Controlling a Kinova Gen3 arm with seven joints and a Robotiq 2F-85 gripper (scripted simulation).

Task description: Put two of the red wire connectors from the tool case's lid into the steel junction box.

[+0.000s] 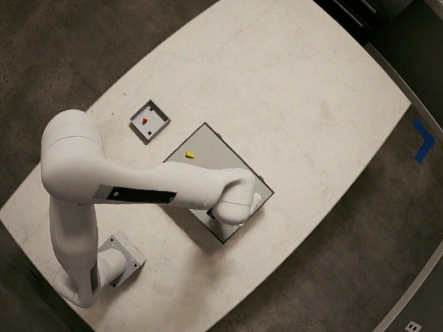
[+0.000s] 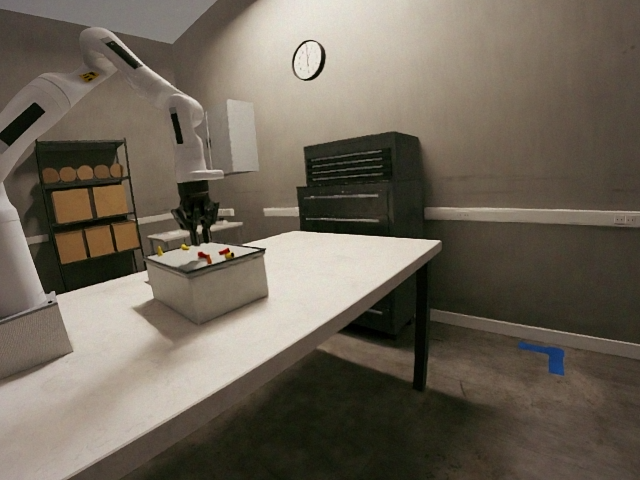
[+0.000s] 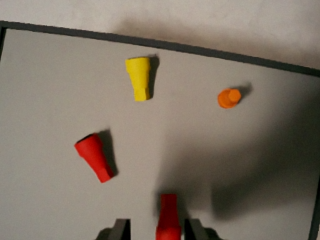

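Right now my hand is 8 cm above the tool case and 5 cm to the right of it.
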